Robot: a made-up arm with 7 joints. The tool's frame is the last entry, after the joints.
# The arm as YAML. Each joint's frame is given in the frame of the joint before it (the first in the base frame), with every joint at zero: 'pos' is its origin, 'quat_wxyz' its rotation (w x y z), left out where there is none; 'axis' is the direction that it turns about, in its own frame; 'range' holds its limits. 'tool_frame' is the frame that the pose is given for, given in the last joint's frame.
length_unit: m
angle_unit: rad
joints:
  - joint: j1
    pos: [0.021, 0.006, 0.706]
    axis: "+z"
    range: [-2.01, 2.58]
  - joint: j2
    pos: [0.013, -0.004, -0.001]
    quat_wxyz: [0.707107, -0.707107, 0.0, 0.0]
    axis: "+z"
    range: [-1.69, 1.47]
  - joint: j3
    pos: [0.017, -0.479, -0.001]
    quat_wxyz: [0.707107, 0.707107, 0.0, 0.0]
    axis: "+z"
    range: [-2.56, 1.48]
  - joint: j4
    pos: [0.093, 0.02, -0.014]
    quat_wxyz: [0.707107, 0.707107, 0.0, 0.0]
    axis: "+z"
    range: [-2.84, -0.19]
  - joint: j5
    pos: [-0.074, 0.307, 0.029]
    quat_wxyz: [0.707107, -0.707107, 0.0, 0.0]
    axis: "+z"
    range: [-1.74, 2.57]
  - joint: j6
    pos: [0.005, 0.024, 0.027]
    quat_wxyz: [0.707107, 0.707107, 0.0, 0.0]
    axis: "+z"
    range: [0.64, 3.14]
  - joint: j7
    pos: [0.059, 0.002, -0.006]
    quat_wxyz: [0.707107, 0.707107, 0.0, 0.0]
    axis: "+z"
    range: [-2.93, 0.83]
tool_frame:
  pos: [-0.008, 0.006, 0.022]
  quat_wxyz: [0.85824, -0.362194, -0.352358, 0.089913]
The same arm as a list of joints. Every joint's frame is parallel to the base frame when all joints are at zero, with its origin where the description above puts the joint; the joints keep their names.
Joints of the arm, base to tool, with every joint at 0 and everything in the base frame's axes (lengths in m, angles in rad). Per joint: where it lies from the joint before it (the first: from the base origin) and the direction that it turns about. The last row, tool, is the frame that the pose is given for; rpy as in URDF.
j1: axis +z offset 0.021 0.006 0.706
j2: axis +y offset 0.013 -0.004 -0.001
j3: axis +z offset 0.017 -0.001 0.479
j4: axis -y offset 0.093 0.02 -0.014
j5: axis +z offset -0.074 -0.029 0.307
j6: axis -y offset 0.005 0.024 0.027
j7: axis -z offset 0.059 0.006 0.002
tool: offset -0.008 -0.006 -0.022 rpy 2.191 0.5701 -0.5081
Joint limits (rad, base to tool): -2.01..2.58 -1.69..1.47 -2.56..1.48 -2.84..-0.19 -1.74..2.57 0.64..3.14 -2.93..0.83

